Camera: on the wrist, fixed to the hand. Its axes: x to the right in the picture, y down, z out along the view.
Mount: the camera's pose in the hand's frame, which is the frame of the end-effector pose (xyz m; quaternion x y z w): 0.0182 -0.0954 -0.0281 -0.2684 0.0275 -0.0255 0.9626
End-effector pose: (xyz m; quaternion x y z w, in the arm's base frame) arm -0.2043 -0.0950 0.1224 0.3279 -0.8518 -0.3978 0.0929
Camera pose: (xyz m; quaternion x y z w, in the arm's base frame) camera -0.1603 -0.1685 0.0688 0.3234 -0.7023 -0.6049 0.1907
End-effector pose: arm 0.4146 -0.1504 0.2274 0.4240 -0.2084 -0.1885 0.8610
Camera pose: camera 0.4304 -0.1955 0.1383 0.1875 -0.1155 -0.2477 0.9435
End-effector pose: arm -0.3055 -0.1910 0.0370 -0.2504 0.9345 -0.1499 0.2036
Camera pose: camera -0.2939 -0.2748 0.0924 -0.3154 0.9390 0.0945 0.0993
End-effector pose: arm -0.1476 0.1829 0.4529 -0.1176 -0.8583 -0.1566 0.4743
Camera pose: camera -0.1687 0.0851 0.4675 -0.2143 -0.7741 -0.3964 0.4446
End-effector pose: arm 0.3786 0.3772 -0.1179 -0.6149 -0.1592 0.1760 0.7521
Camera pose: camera 0.4141 0.3438 -0.0293 -0.7945 -0.1955 0.0906 0.5678
